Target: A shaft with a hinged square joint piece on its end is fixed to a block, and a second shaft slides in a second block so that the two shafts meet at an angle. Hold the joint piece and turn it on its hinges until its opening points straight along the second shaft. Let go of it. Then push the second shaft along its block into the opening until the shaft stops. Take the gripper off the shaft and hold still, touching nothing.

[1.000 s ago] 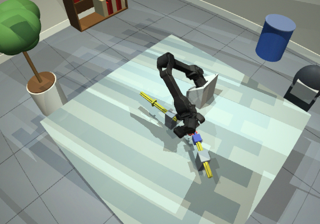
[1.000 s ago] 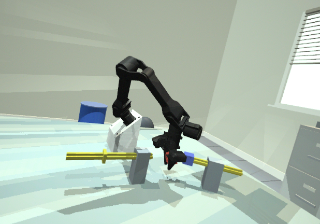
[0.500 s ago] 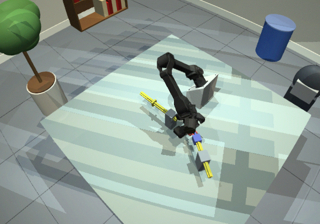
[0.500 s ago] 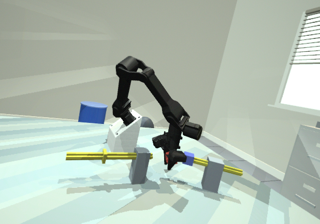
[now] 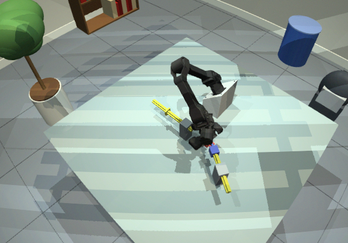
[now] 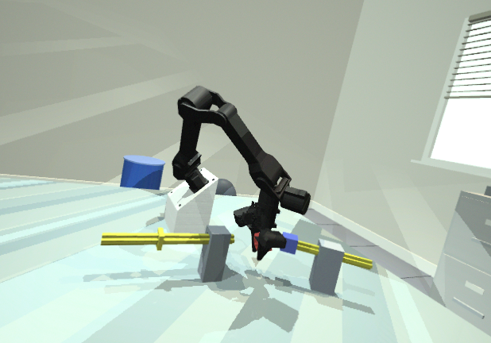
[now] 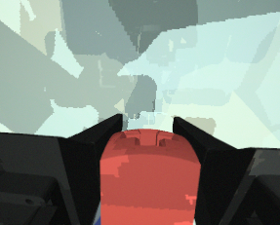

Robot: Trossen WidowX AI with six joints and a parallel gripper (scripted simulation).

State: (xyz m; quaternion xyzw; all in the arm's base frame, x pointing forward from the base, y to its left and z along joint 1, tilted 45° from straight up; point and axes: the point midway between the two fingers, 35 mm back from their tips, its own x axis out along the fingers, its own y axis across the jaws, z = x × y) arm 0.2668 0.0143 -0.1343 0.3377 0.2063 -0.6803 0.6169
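Right now the red joint piece is 40 mm above my gripper tip and 10 mm to the left of it.
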